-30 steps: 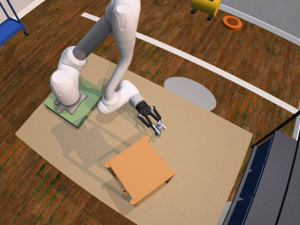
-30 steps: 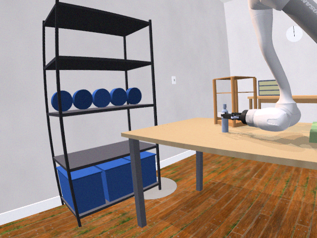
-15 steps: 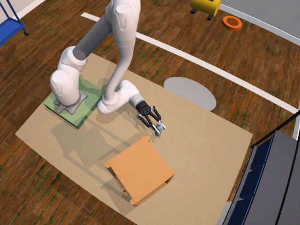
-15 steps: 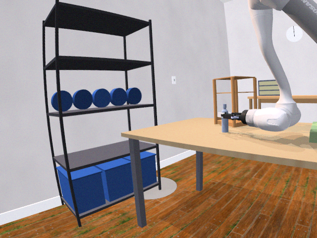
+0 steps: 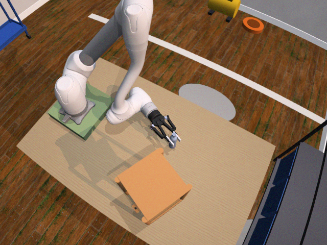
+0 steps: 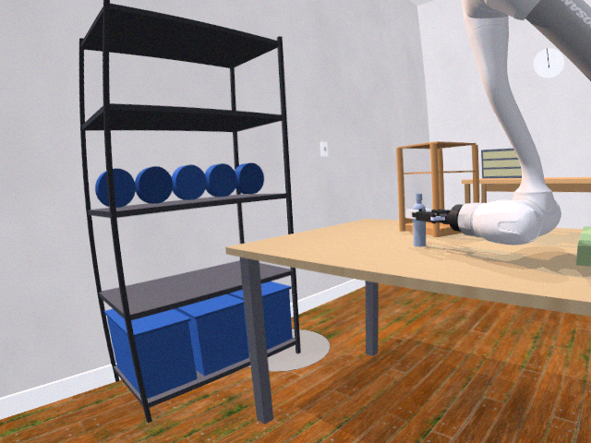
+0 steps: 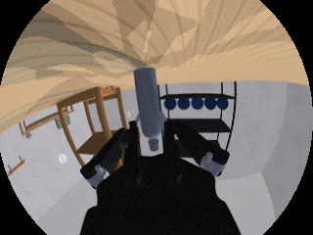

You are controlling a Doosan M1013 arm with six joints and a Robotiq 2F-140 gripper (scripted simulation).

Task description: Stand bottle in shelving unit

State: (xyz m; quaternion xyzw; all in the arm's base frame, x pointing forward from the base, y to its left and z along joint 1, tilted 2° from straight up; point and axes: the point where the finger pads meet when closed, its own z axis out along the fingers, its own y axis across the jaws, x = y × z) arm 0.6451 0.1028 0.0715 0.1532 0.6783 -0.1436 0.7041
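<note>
Now: the wooden shelving unit 32 cm to the right of my hand, 7 cm above it and 6 cm ahead of it. From my hand the other things lie so: grey-blue bottle (1 cm above).
</note>
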